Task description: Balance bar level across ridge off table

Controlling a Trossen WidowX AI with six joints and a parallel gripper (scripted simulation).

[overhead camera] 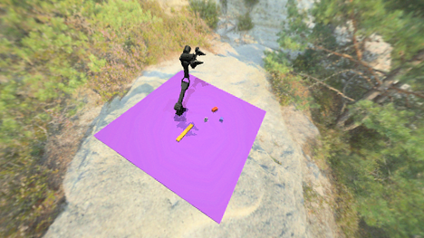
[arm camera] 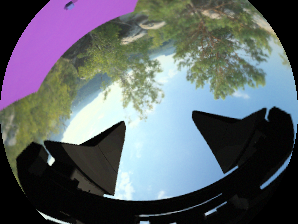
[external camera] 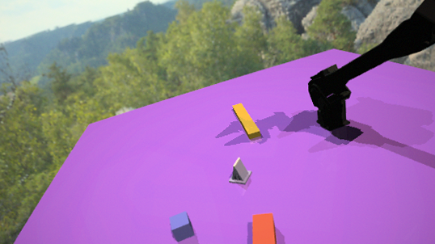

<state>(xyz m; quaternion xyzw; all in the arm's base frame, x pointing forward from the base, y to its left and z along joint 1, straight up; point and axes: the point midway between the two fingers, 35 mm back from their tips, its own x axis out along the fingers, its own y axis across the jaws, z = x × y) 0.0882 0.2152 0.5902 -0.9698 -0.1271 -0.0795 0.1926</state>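
Right now the yellow bar is 590 mm below my gripper tip, 390 mm to the right of it and 80 mm ahead of it. From my gripper tip the other things lie so: orange block 580 mm below, 180 mm ahead, 50 mm to the left; blue cube 580 mm below, 310 mm ahead, 30 mm to the right.
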